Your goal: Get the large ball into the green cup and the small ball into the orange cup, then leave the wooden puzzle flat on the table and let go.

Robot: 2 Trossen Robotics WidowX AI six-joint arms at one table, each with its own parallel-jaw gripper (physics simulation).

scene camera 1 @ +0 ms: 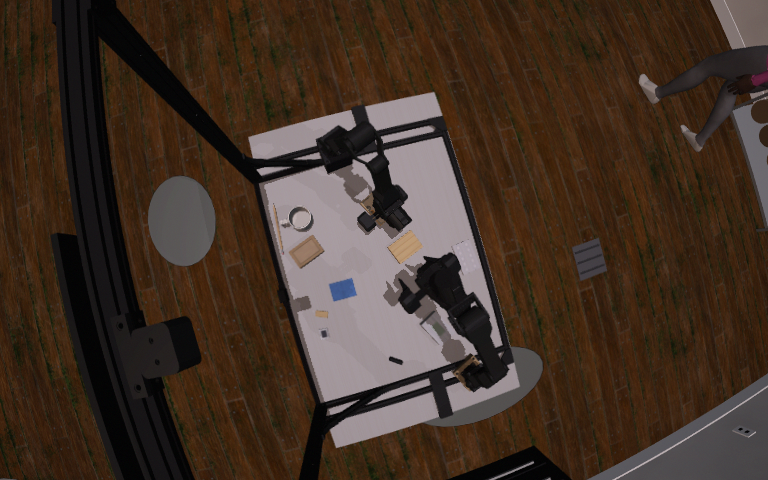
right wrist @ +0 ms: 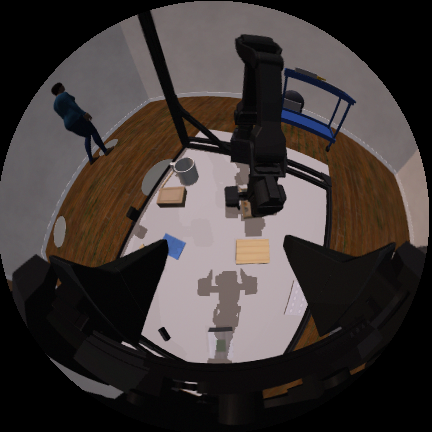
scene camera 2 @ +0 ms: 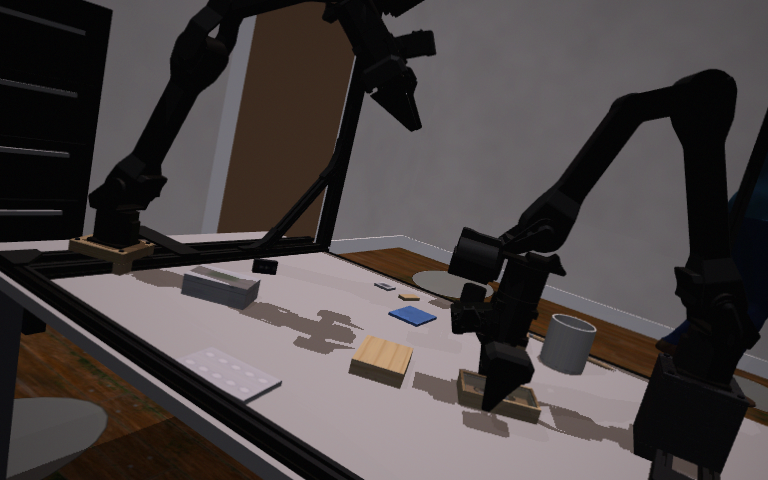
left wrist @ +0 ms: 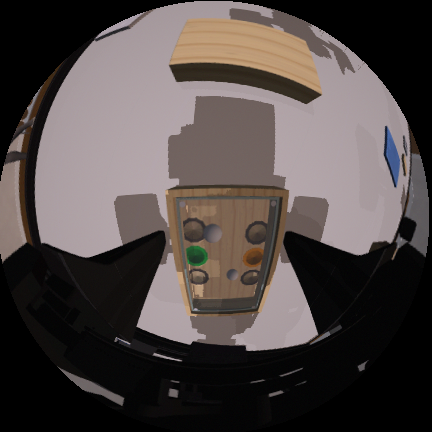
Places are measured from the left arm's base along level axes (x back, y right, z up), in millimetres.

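Pixels of known places: left gripper, fingertip midpoint: (scene camera 2: 482,395) (left wrist: 226,237); right gripper, fingertip midpoint: (scene camera 1: 411,268) (right wrist: 226,243) (scene camera 2: 416,129); left arm's base, origin of the base link: (scene camera 1: 334,146) (right wrist: 244,134) (scene camera 2: 700,375) (left wrist: 210,402); right arm's base, origin of the base link: (scene camera 1: 471,373) (scene camera 2: 113,241).
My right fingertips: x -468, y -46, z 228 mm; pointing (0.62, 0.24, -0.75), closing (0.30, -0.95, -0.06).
Ahead of a thing's pixels: the offset from my right fingertips to its top centre. "*": to the spot under its first point.
The wooden puzzle {dy -23, dx +227, dz -327 mm} (scene camera 2: 523,413) (left wrist: 227,192) is a shallow clear-topped box lying flat on the table. In the left wrist view, its green cup {* dy -46, dx +222, dz -330 mm} (left wrist: 196,256) is on the left and its orange cup {* dy -10, dx +211, dz -330 mm} (left wrist: 254,257) on the right, with grey cups above and below both. The large ball {dy -41, dx +207, dz -333 mm} (left wrist: 213,233) is outside the green cup, beside the upper left grey cup. The small ball {dy -13, dx +238, dz -336 mm} (left wrist: 232,274) is outside the orange cup, left of the lower right grey cup. My left gripper (left wrist: 226,237) is open, its fingers apart from the puzzle's two long sides. My right gripper (scene camera 2: 417,125) (right wrist: 226,243) is open, high above the table.
A light wooden block {dy -62, dx +59, dz -326 mm} (scene camera 1: 404,246) (scene camera 2: 382,359) (left wrist: 245,55) lies near the puzzle. A grey mug {* dy +248, dx +299, dz -341 mm} (scene camera 1: 300,218) (scene camera 2: 568,344), a brown box {dy +271, dx +179, dz -314 mm} (scene camera 1: 306,251), a blue pad {dy +204, dx +5, dz -344 mm} (scene camera 1: 342,289), a grey box {dy -55, dx -259, dz -313 mm} (scene camera 2: 220,287) and a white dotted plate {dy -262, dx -64, dz -342 mm} (scene camera 2: 232,373) also stand or lie on the table.
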